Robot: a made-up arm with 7 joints. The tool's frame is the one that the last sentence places. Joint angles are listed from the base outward.
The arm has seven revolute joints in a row. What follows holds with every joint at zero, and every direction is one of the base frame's. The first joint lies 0.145 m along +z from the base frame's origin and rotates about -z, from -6.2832 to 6.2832 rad. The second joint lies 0.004 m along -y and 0.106 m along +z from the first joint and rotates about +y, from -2.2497 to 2.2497 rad. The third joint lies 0.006 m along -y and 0.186 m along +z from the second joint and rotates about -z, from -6.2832 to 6.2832 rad. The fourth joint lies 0.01 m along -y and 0.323 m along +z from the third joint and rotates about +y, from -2.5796 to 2.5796 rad. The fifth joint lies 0.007 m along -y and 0.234 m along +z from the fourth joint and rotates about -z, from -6.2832 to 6.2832 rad. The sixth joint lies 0.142 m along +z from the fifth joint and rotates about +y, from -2.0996 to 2.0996 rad. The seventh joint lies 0.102 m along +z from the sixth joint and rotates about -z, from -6.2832 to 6.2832 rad. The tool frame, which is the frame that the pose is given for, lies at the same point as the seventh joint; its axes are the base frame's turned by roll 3.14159, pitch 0 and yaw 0 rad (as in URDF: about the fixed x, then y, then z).
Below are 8 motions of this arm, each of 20 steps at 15 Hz.
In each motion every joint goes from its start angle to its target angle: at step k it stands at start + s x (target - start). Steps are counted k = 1, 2, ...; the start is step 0. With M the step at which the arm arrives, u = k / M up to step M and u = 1 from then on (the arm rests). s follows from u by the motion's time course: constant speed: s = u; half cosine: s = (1 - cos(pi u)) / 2; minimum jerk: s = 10 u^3 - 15 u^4 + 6 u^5.
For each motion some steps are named. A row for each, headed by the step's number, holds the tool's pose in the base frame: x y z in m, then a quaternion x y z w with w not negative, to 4 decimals.
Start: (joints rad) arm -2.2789 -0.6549 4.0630 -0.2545 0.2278 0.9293 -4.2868
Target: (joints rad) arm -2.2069 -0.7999 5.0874 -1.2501 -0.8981 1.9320 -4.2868
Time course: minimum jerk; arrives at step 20
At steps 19, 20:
19: 0.5735 -0.3191 0.6021 -0.6248 -0.2962 -0.4406 0.5725
20: 0.5734 -0.3191 0.6013 -0.6252 -0.2951 -0.4405 0.5727

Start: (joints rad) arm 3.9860 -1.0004 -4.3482 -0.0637 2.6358 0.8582 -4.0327
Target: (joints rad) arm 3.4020 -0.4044 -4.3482 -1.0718 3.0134 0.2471 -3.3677
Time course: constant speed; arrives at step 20
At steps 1, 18, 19, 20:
1: 0.4512 -0.6503 0.7780 -0.6537 -0.4638 -0.4479 0.3962
18: 0.0945 -0.4303 0.9783 -0.7192 -0.4224 -0.4624 0.3008
19: 0.0719 -0.4271 0.9704 -0.7173 -0.4153 -0.4679 0.3066
20: 0.0503 -0.4252 0.9606 -0.7148 -0.4081 -0.4733 0.3139

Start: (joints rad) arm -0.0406 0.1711 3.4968 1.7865 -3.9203 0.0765 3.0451
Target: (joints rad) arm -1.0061 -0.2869 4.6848 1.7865 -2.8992 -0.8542 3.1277
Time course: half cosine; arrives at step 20
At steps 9, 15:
9: -0.4188 0.1740 0.6231 -0.0352 0.4972 -0.3100 0.8096
15: -0.4040 0.1644 0.5757 0.2053 0.2460 -0.1919 0.9276

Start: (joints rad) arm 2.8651 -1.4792 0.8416 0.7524 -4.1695 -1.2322 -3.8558
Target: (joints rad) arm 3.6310 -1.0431 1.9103 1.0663 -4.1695 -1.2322 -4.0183
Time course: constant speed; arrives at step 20
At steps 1, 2, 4, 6, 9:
1: 0.6634 0.3866 0.5879 -0.7136 0.6919 -0.0348 0.1038
2: 0.6634 0.3748 0.5941 -0.7065 0.6972 -0.0680 0.1010
4: 0.6644 0.3514 0.6023 -0.6894 0.7063 -0.1336 0.0895
6: 0.6674 0.3275 0.6052 -0.6689 0.7133 -0.1971 0.0704
9: 0.6759 0.2884 0.6008 -0.6322 0.7196 -0.2860 0.0277

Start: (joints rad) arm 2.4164 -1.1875 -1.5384 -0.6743 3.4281 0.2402 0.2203
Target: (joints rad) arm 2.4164 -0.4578 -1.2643 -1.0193 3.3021 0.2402 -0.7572
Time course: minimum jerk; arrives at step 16
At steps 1, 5, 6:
1: 0.3846 0.7754 0.5757 0.2783 0.7036 -0.5907 0.2804
5: 0.3272 0.7526 0.6524 0.2414 0.7244 -0.5819 0.2799
6: 0.2951 0.7379 0.6888 0.2217 0.7326 -0.5795 0.2799

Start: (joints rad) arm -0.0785 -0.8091 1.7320 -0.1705 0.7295 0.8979 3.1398
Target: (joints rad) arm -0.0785 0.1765 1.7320 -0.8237 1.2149 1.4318 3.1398
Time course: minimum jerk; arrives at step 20
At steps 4, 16, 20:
4: -0.6976 -0.0211 0.8982 0.6513 0.3518 0.6713 0.0377
16: 0.0088 0.2575 1.0669 0.7838 0.3603 0.4733 0.1785
20: 0.0522 0.2718 1.0505 0.7840 0.3723 0.4603 0.1868

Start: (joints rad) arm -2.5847 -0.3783 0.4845 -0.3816 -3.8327 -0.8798 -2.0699
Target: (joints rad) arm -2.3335 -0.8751 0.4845 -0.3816 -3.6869 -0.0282 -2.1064
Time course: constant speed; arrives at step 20
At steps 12, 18, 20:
12: 0.4913 -0.5020 0.9172 -0.7255 -0.6035 -0.0597 0.3254
18: 0.5304 -0.6110 0.7858 -0.6873 -0.5209 -0.0370 0.5049
20: 0.5357 -0.6447 0.7372 -0.6671 -0.4888 -0.0337 0.5612

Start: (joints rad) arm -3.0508 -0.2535 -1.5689 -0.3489 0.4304 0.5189 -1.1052
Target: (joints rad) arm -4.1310 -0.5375 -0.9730 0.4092 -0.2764 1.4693 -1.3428
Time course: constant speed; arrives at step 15
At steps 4, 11, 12, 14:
4: 0.2713 0.0673 1.1736 -0.9045 0.3246 0.1512 0.2317
11: 0.3417 0.0958 1.0868 -0.7941 0.1112 0.3299 0.4982
12: 0.3441 0.1082 1.0715 -0.7667 0.0856 0.3532 0.5293
14: 0.3414 0.1369 1.0404 -0.7052 0.0382 0.3979 0.5856

